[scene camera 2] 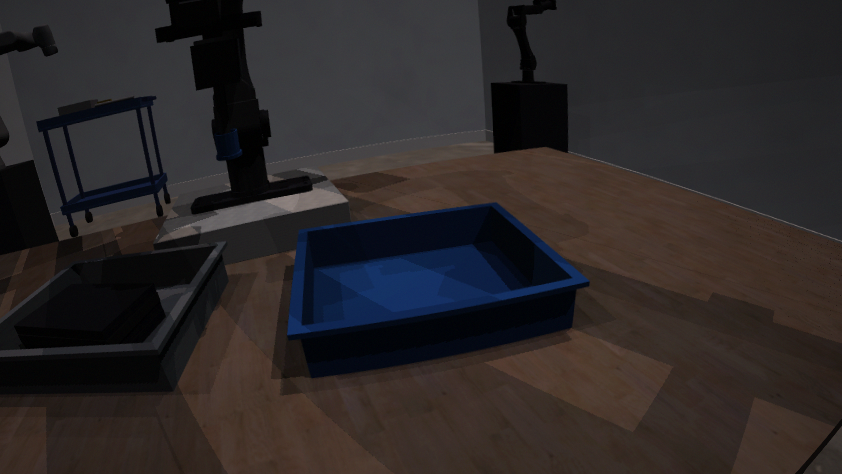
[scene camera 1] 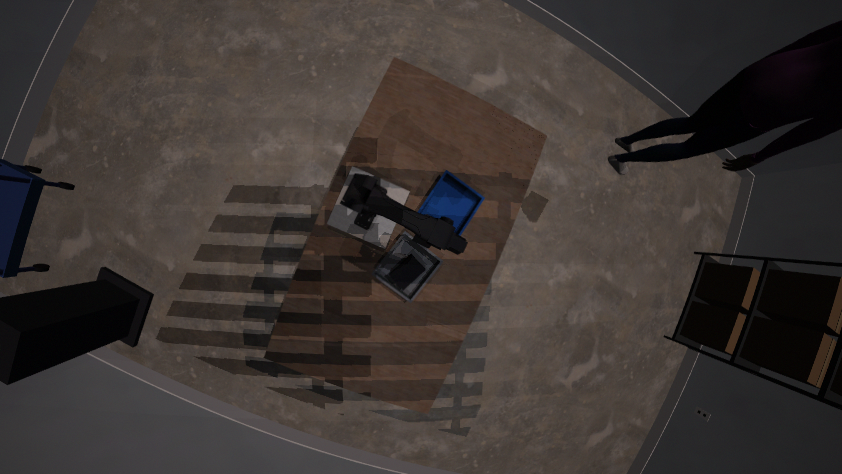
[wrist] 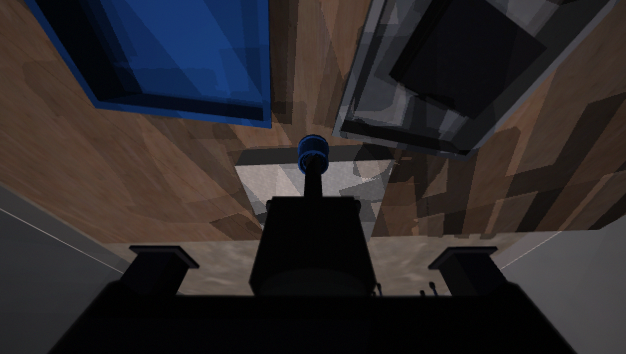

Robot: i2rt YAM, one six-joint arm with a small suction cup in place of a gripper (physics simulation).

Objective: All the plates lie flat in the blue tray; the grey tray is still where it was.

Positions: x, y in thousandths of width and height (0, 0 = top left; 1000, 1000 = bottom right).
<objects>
A blue tray shows in scene camera 2 (441, 621), in scene camera 1 (537, 419) and in the wrist view (346, 194).
</objects>
